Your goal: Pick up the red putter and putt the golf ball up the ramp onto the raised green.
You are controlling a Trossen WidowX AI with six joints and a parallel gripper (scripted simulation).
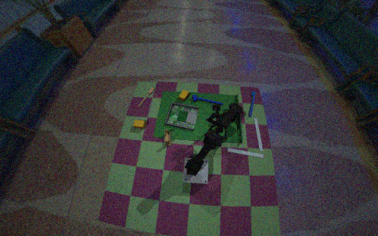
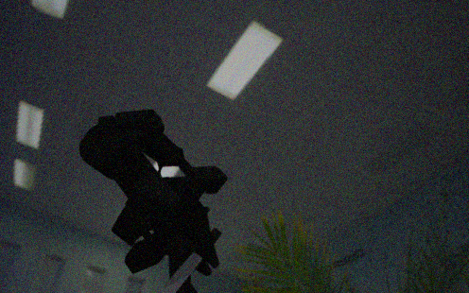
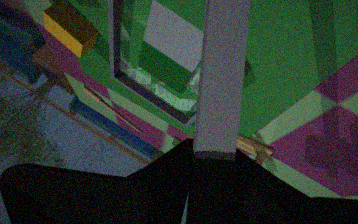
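Now: gripper tip 6 cm to the left of the red putter, 5 cm above it and 2 cm short of it. The rest, counted from my gripper tip: blue putter: 29 cm ahead, 16 cm below, 2 cm to the right; green putting mat: 18 cm below, 15 cm ahead, 5 cm to the left; white golf ball: 16 cm below, 7 cm to the right, 7 cm ahead.
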